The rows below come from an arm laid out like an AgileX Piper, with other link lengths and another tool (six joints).
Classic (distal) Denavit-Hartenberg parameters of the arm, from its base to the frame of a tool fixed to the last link. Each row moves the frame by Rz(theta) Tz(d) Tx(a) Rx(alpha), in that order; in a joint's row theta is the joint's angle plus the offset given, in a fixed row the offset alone. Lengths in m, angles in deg.
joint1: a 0  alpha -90  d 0.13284  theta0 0
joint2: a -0.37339  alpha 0  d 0  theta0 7.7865
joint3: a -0.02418  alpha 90  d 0  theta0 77.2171
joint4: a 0  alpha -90  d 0.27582  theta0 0
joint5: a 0  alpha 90  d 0  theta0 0
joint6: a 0.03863  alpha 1.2  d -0.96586  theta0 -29
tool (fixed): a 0  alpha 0  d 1.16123  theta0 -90
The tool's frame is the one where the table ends.
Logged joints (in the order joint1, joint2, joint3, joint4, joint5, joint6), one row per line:
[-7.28 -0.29 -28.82 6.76 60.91 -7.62]
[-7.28 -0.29 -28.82 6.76 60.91 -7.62]
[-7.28 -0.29 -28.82 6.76 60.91 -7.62]
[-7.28 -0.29 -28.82 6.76 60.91 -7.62]
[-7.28 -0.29 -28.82 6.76 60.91 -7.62]
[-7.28 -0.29 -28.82 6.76 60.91 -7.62]
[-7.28 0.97 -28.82 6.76 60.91 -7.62]
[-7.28 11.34 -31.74 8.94 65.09 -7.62]
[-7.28 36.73 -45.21 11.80 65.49 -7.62]
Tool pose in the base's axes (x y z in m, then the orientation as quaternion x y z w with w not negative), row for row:
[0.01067 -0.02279 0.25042 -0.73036 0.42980 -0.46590 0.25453]
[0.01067 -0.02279 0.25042 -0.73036 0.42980 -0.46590 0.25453]
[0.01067 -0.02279 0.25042 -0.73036 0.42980 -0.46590 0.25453]
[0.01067 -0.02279 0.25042 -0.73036 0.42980 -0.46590 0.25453]
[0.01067 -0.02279 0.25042 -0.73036 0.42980 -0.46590 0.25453]
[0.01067 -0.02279 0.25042 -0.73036 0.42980 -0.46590 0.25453]
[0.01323 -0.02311 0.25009 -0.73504 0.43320 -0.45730 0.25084]
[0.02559 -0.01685 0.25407 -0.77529 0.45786 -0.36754 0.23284]
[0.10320 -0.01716 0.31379 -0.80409 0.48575 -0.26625 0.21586]
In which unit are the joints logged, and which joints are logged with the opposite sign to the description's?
The joints are logged in degrees. Opposite sign: none.
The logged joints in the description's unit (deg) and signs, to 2 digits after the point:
[-7.28 -0.29 -28.82 6.76 60.91 -7.62]
[-7.28 -0.29 -28.82 6.76 60.91 -7.62]
[-7.28 -0.29 -28.82 6.76 60.91 -7.62]
[-7.28 -0.29 -28.82 6.76 60.91 -7.62]
[-7.28 -0.29 -28.82 6.76 60.91 -7.62]
[-7.28 -0.29 -28.82 6.76 60.91 -7.62]
[-7.28 0.97 -28.82 6.76 60.91 -7.62]
[-7.28 11.34 -31.74 8.94 65.09 -7.62]
[-7.28 36.73 -45.21 11.80 65.49 -7.62]

